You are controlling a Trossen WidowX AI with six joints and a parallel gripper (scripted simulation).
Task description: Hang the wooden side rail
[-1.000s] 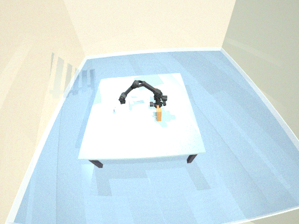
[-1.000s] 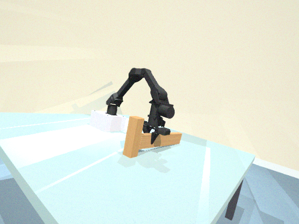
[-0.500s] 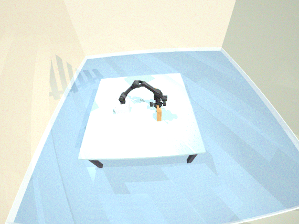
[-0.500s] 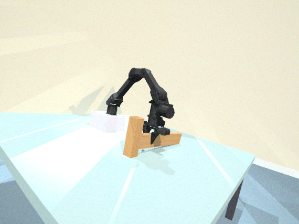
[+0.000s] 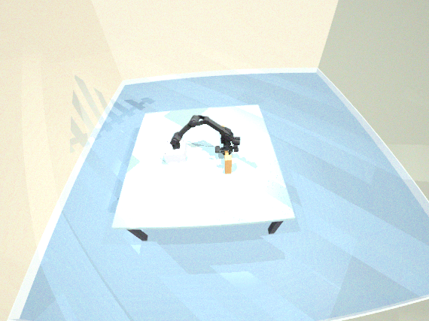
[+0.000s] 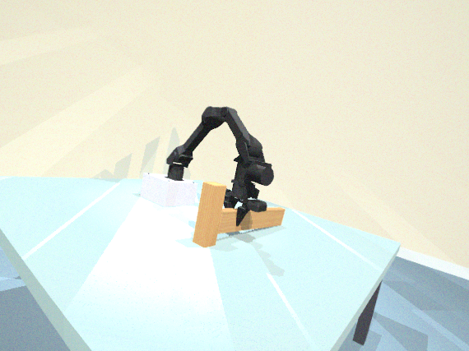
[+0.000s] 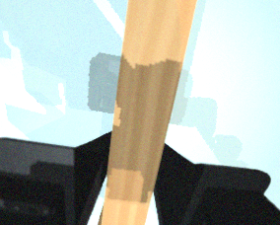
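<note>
The wooden headboard post lies 10 mm behind my gripper tip, 130 mm to the right of it and 40 mm above it.
</note>
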